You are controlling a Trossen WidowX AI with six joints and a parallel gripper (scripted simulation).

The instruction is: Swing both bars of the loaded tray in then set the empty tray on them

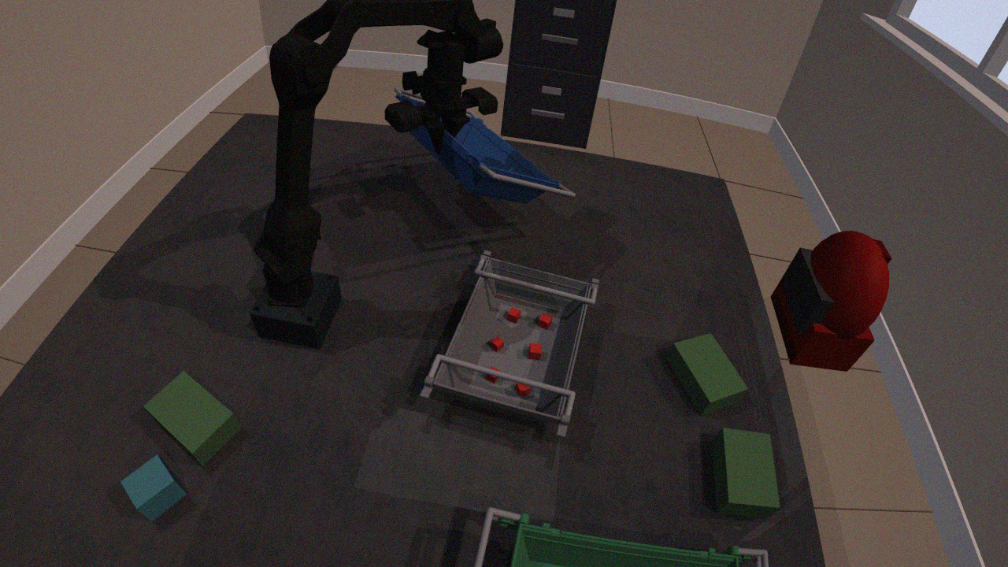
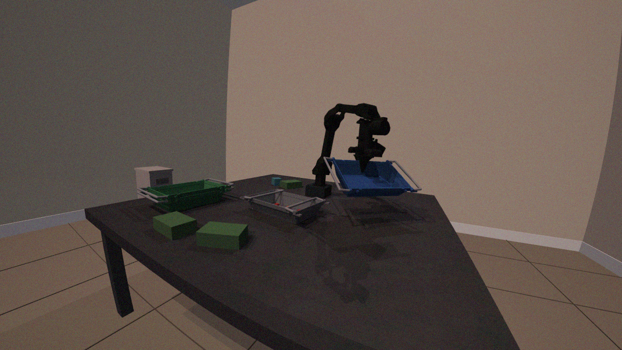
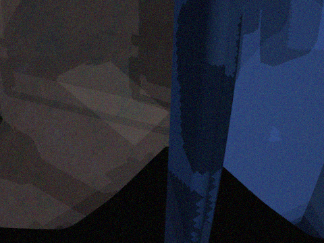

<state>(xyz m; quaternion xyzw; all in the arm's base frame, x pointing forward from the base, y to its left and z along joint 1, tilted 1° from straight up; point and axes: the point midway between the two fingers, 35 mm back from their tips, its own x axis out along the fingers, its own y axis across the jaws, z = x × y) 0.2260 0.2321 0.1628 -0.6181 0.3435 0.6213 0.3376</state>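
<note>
The blue tray is 7 cm ahead of my gripper tip, 4 cm to the left of it and 1 cm below it. The rest, counted from my gripper tip: teal cube: 36 cm behind, 57 cm to the right, 16 cm below.
</note>
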